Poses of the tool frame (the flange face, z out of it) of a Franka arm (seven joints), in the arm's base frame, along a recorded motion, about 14 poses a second.
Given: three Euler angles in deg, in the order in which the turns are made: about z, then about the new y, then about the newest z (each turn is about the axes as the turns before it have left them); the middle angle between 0 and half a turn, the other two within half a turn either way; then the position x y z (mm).
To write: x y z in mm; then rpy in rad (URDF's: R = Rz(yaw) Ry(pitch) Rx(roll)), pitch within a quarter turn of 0, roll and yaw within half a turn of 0. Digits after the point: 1 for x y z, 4 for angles.
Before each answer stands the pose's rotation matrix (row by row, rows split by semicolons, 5 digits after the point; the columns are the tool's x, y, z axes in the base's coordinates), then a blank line. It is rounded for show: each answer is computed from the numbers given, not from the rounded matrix.
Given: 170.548 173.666 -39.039 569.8 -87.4 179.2
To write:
0.86493 0.48995 -0.10883; 0.49452 -0.86898 0.01812; -0.08569 -0.06949 -0.99390

569.8 -87.4 179.2 -3.0718 0.0858 0.5194
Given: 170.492 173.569 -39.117 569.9 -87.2 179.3
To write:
0.86460 0.49016 -0.11047; 0.49488 -0.86876 0.01850; -0.08690 -0.07067 -0.99371

569.9 -87.2 179.3 -3.0706 0.0870 0.5199
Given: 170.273 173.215 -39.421 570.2 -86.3 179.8
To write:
0.86335 0.49098 -0.11645; 0.49628 -0.86793 0.01996; -0.09127 -0.07502 -0.99300

570.2 -86.3 179.8 -3.0662 0.0914 0.5217
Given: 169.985 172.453 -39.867 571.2 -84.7 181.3
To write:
0.86077 0.49229 -0.12934; 0.49892 -0.86635 0.02284; -0.10081 -0.08419 -0.99134

571.2 -84.7 181.3 -3.0569 0.1010 0.5253
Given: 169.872 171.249 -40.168 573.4 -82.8 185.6
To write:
0.85692 0.49321 -0.14977; 0.50217 -0.86436 0.02675; -0.11626 -0.09814 -0.98836

573.4 -82.8 185.6 -3.0426 0.1165 0.5301
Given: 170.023 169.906 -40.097 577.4 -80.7 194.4
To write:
0.85332 0.49199 -0.17261; 0.50386 -0.86325 0.03036; -0.13407 -0.11288 -0.98452

577.4 -80.7 194.4 -3.0274 0.1345 0.5334
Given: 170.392 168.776 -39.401 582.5 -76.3 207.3
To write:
0.85325 0.48490 -0.19191; 0.49933 -0.86580 0.03249; -0.15041 -0.12355 -0.98087

582.5 -76.3 207.3 -3.0163 0.1510 0.5295
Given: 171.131 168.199 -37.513 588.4 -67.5 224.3
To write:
0.86105 0.46665 -0.20207; 0.48195 -0.87563 0.03153; -0.16222 -0.12454 -0.97886

588.4 -67.5 224.3 -3.0150 0.1629 0.5103
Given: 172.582 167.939 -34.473 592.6 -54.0 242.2
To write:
0.87252 0.44246 -0.20720; 0.45720 -0.88896 0.02698; -0.17226 -0.11827 -0.97793

592.6 -54.0 242.2 -3.0212 0.1731 0.4827
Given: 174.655 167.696 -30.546 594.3 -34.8 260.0
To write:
0.88512 0.41417 -0.21217; 0.42764 -0.90373 0.01985; -0.18353 -0.10830 -0.97703

594.3 -34.8 260.0 -3.0312 0.1846 0.4501
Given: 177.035 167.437 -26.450 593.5 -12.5 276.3
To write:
0.89576 0.38786 -0.21722; 0.39962 -0.91661 0.01125; -0.19474 -0.09688 -0.97606

593.5 -12.5 276.3 -3.0427 0.1960 0.4196
